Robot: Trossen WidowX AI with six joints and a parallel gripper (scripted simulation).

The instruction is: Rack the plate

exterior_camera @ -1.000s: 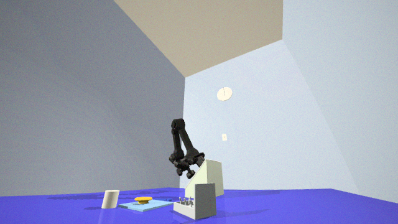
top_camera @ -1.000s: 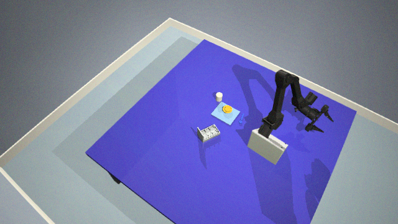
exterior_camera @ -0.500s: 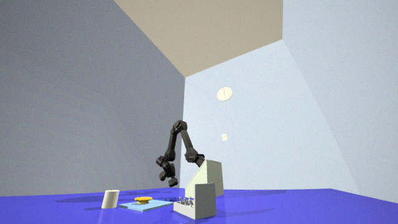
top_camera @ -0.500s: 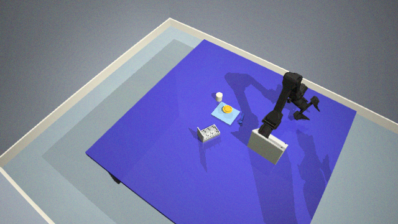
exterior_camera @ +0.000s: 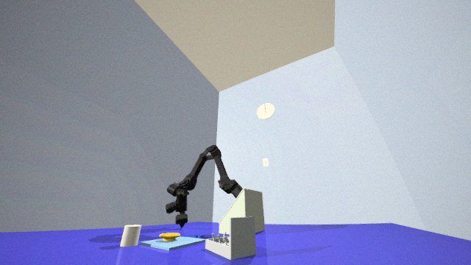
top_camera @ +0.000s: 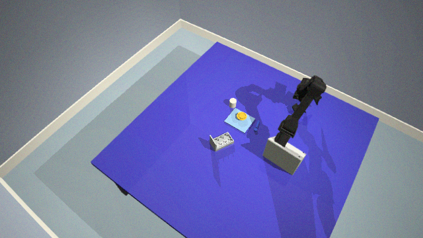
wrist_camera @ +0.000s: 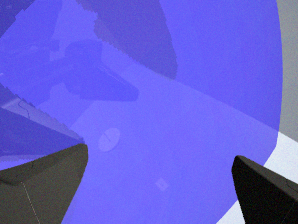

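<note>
My gripper tip is now 35 cm short of the yellow plate, 30 cm to the right of it and 1 cm above it. Also, from my gripper tip: white cup 45 cm ahead, 24 cm to the left; then light blue mat 35 cm ahead, 32 cm to the left, 2 cm below; then blue spoon 24 cm ahead, 31 cm to the left, 2 cm below.
</note>
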